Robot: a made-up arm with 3 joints. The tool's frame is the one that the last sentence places.
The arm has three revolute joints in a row. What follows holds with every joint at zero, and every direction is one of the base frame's. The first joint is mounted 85 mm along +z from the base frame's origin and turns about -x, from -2.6 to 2.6 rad. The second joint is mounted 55 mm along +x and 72 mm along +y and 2 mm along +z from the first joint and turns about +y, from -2.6 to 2.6 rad. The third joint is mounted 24 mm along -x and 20 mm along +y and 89 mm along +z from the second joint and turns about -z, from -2.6 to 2.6 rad. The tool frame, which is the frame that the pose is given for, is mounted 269 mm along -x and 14 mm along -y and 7 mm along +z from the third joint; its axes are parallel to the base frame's.
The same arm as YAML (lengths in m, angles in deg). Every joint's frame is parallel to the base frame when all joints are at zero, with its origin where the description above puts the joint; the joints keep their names.
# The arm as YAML. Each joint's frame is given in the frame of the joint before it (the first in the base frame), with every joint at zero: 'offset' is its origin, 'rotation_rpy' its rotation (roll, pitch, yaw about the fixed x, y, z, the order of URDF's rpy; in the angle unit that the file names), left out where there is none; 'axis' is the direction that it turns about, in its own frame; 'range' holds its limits. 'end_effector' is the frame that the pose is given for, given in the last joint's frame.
length_unit: m
angle_unit: deg
chain:
  - id: joint 1
    offset: [0.0, 0.0, 0.085]
    axis: [-1.0, 0.0, 0.0]
    range: [-148.97, 148.97]
  - id: joint 2
    offset: [0.055, 0.072, 0.002]
    axis: [0.0, 1.0, 0.0]
    range: [-148.97, 148.97]
  - id: joint 3
    offset: [-0.024, 0.02, 0.089]
    axis: [0.0, 0.0, -1.0]
    range: [-148.97, 148.97]
end_effector:
  offset: [-0.269, -0.014, 0.007]

